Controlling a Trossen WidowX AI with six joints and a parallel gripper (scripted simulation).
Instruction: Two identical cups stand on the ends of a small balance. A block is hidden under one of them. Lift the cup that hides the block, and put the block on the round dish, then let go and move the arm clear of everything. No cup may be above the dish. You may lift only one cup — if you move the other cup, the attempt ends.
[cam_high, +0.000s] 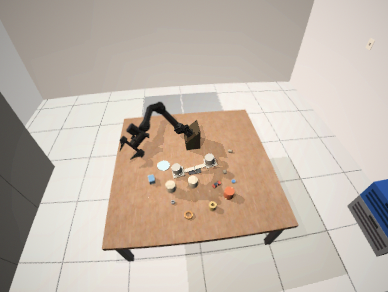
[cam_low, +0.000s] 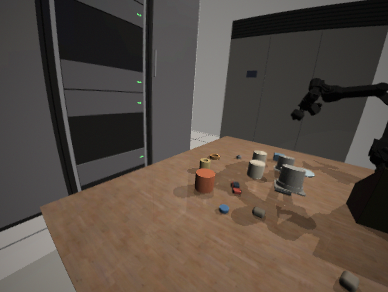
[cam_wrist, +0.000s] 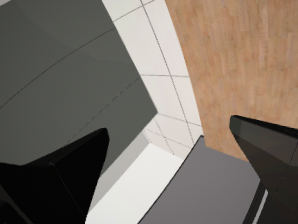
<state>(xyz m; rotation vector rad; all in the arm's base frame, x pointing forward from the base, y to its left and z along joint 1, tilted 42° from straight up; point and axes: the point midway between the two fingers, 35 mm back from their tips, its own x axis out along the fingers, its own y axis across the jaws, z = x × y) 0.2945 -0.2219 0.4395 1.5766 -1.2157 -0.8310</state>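
Right now the grey cup is 32 cm to the left of my gripper tip and 22 cm below it. The rest, counted from my gripper tip: grey block 35 cm to the left, 24 cm below; blue block 4 cm ahead, 14 cm to the left, 26 cm below; round pale blue dish 9 cm behind, 24 cm to the left, 27 cm below.
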